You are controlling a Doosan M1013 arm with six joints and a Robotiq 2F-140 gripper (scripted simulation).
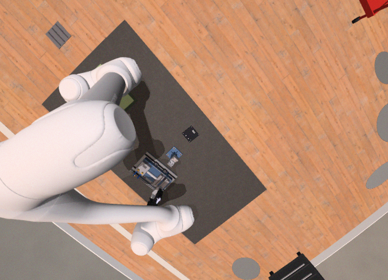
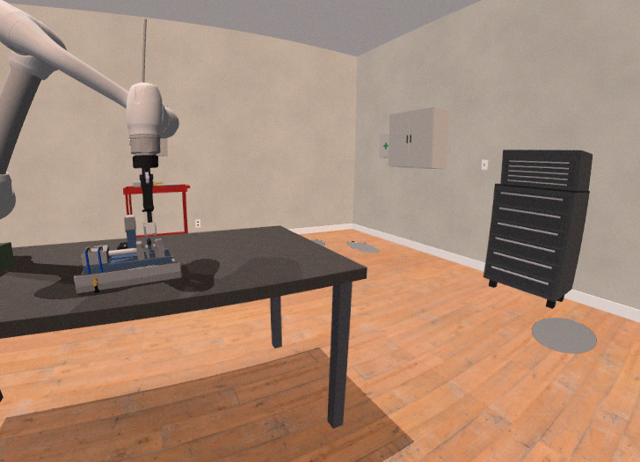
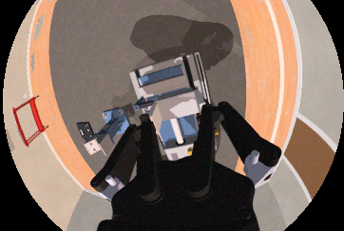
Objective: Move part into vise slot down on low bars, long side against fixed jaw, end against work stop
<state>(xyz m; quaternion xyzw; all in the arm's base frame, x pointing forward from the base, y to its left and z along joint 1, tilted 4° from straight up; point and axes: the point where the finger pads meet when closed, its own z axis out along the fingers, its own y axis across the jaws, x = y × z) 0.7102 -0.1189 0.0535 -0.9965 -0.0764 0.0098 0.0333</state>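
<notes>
Now: hand 3 cm above the part. Also, from my hand: black infeed plate: 41 cm to the left, 17 cm below, 14 cm behind.
</notes>
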